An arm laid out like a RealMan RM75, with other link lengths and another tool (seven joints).
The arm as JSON. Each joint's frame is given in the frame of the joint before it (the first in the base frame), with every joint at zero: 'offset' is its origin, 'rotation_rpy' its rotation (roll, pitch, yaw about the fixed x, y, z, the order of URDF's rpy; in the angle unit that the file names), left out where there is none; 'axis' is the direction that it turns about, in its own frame. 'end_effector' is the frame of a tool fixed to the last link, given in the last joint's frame.
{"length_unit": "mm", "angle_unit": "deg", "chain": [
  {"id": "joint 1", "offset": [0.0, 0.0, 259.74], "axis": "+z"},
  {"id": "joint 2", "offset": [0.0, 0.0, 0.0], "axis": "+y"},
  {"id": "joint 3", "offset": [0.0, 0.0, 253.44], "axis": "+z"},
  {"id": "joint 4", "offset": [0.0, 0.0, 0.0], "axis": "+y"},
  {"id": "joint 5", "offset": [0.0, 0.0, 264.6], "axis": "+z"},
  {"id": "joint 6", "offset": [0.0, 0.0, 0.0], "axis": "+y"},
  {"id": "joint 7", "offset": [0.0, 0.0, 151.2], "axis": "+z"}
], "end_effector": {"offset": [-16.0, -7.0, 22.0], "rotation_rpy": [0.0, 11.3, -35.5]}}
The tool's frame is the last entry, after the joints.
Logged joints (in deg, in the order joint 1, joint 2, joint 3, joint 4, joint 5, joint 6, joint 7), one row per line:
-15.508 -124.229 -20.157 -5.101 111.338 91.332 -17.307
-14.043 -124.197 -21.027 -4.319 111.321 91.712 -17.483
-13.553 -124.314 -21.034 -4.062 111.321 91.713 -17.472
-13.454 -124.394 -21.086 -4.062 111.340 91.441 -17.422
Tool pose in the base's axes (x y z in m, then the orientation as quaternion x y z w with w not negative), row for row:
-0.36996 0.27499 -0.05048 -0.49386 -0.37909 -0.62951 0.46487
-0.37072 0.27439 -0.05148 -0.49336 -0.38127 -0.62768 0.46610
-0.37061 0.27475 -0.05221 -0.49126 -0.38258 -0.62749 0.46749
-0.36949 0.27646 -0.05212 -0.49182 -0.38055 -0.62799 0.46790
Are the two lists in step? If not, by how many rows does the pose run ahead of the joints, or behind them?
The pose runs 2 rows ahead of the joints: the pose in row i belongs to the joints in row i + 2.
